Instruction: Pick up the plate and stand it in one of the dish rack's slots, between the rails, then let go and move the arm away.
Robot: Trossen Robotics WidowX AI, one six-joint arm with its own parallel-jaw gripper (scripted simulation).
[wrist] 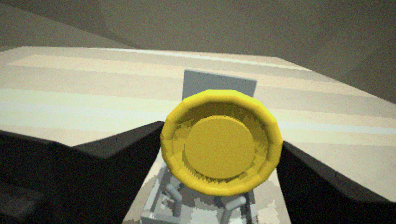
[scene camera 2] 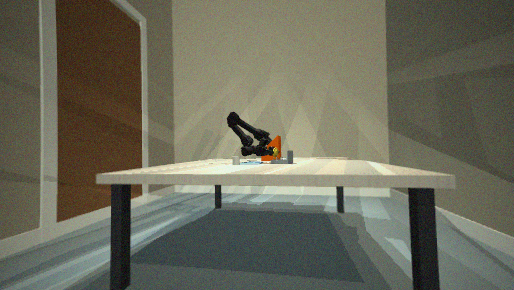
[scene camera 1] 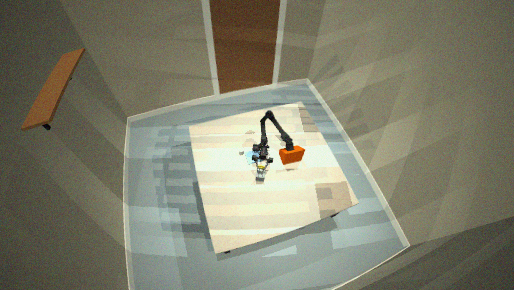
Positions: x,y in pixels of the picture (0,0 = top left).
Labels:
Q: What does my gripper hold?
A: A yellow plate.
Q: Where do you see a yellow plate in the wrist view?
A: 223,143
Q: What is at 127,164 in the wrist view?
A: My gripper.

